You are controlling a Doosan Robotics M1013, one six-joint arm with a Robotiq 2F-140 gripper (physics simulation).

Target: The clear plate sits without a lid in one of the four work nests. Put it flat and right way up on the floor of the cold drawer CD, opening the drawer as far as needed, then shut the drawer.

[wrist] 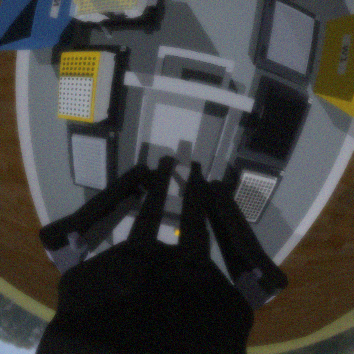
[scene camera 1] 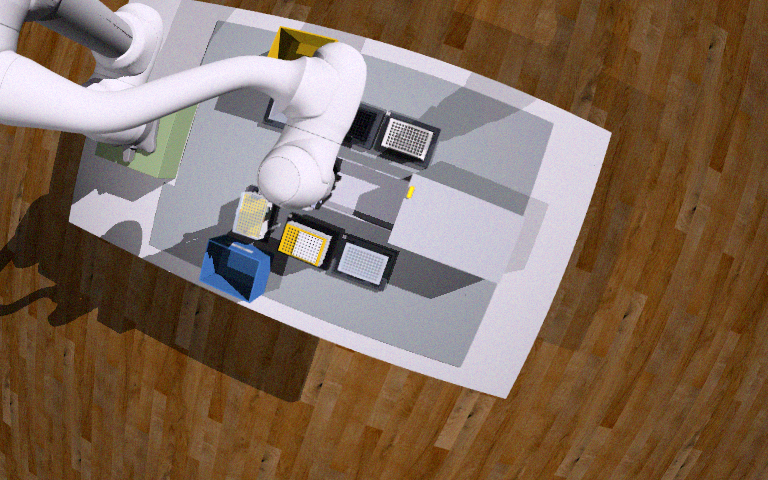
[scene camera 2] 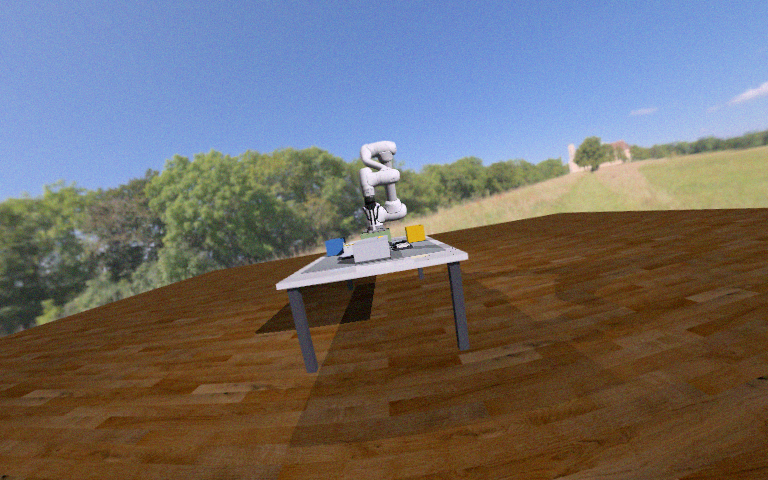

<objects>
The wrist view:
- my gripper: 182, 151
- white plate: 252, 188
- clear plate: 88, 152
</objects>
